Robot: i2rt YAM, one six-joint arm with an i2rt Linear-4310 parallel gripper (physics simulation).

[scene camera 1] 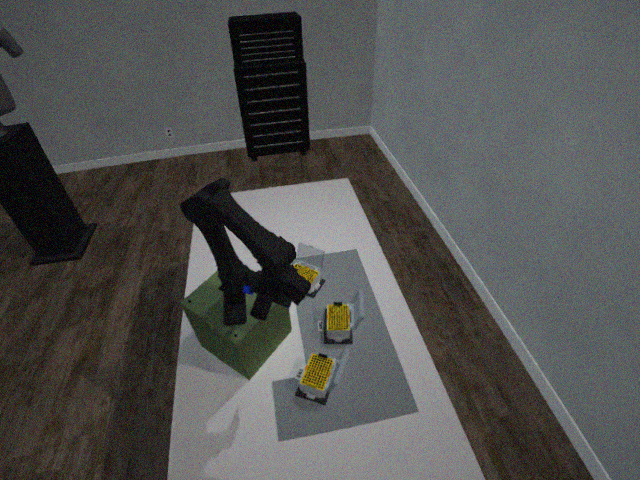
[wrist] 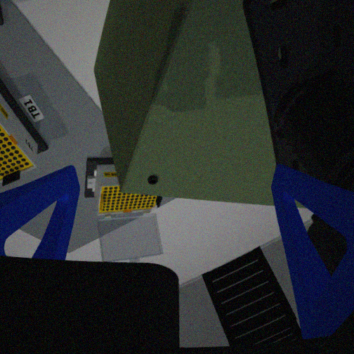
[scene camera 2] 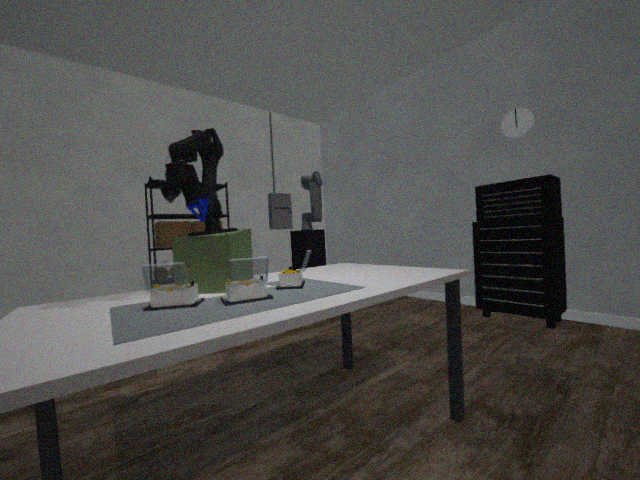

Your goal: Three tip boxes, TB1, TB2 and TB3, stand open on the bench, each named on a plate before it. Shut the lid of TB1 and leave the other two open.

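Frame: origin at the arm's base, x back, y down, z right, level; millimetres.
Seen in the pictures: gripper, between the fingertips: (scene camera 2: 204, 218); arm's base, origin of its link: (scene camera 1: 235, 298) (scene camera 2: 213, 233).
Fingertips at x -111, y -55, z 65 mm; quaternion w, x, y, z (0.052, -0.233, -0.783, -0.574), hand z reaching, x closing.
Pixels of each thing's middle, then the offset from my fingertips to it. Level surfaces: height alone.
- box TB1, middle of its body: (scene camera 2: 245, 289) (scene camera 1: 334, 321) dx -222, dy +264, dz -61 mm
- clear lid, middle of its body: (scene camera 2: 249, 270) (scene camera 1: 356, 309) dx -299, dy +192, dz -46 mm
- far box, middle of its body: (scene camera 1: 301, 279) (scene camera 2: 288, 278) dx -127, dy +264, dz -291 mm
- grey mat, height of its surface: dy +297 mm
- white bench, height of its surface: dy +300 mm
The box TB1 (scene camera 1: 338, 320) (scene camera 2: 247, 291) (wrist: 12, 157) is the middle one of the row, with yellow tip rack and clear lid (scene camera 1: 360, 304) (scene camera 2: 249, 268) standing open. Its plate (wrist: 31, 107) reads TB1 in the wrist view. The far box (scene camera 1: 307, 274) (scene camera 2: 291, 279) (wrist: 127, 200) and the near box (scene camera 1: 317, 374) (scene camera 2: 173, 296) also have raised lids; I cannot read their plates. My gripper (wrist: 175, 175) is open and empty, high over the green block side, apart from the boxes. In both scene views the arm partly hides its blue fingers.
The green block (scene camera 1: 242, 335) (scene camera 2: 211, 258) (wrist: 215, 150) carries the arm base and stands beside the grey mat (scene camera 1: 372, 382) (scene camera 2: 134, 328) holding the boxes. The raised clear lids are obstacles. A black drawer cabinet (scene camera 1: 273, 87) (scene camera 2: 516, 248) (wrist: 250, 295) stands beyond the white bench (scene camera 1: 310, 206) (scene camera 2: 392, 273).
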